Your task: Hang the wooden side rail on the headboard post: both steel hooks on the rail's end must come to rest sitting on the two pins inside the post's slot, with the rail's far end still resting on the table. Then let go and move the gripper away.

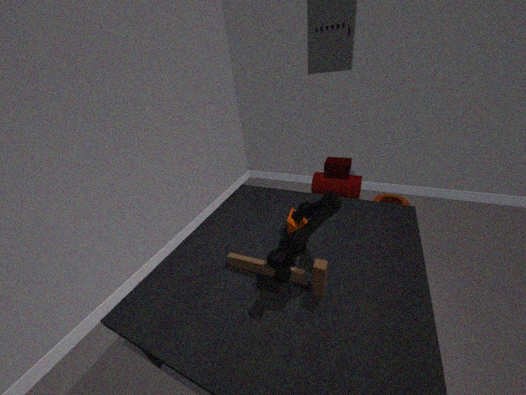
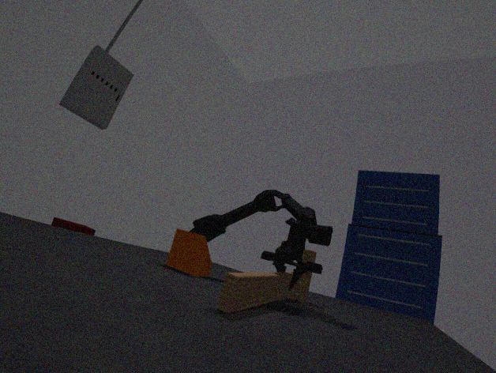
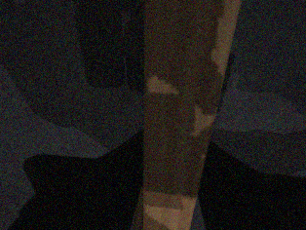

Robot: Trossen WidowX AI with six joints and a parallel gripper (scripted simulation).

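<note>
Right now my gripper tip is 20 mm short of the headboard post, 140 mm to the right of it and 40 mm below it.
</note>
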